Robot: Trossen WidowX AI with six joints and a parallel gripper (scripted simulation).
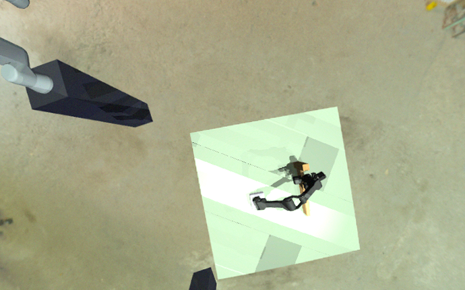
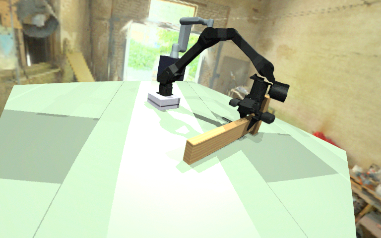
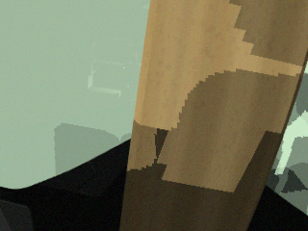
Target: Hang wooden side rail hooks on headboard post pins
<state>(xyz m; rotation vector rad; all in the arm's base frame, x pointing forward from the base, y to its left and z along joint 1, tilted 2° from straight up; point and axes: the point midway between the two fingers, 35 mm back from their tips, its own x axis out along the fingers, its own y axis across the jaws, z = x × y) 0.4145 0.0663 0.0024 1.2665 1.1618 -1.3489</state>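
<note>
Right now the headboard post is 1 cm ahead of my gripper tip, 10 cm to the left of it and 4 cm above it.
</note>
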